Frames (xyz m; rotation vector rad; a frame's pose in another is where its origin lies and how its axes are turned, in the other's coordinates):
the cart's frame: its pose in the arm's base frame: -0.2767 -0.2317 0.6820 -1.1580 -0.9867 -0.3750
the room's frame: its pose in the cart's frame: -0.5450 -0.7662 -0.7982 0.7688 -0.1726 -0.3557
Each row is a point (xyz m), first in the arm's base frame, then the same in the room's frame.
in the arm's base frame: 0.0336 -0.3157 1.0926
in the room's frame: 0.6998 1.1563 -0.3165
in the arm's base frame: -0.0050 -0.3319 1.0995
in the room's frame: 0.6963 1.1290 -0.2843
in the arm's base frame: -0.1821 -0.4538 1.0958
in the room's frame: 0.6417 0.9638 -0.1579
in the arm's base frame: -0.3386 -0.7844 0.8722
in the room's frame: 0.3624 0.6386 -0.1588
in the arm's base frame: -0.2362 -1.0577 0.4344
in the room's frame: -0.0596 0.4722 -0.4254
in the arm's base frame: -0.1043 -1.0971 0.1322
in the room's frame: -0.3248 0.5162 -0.6203
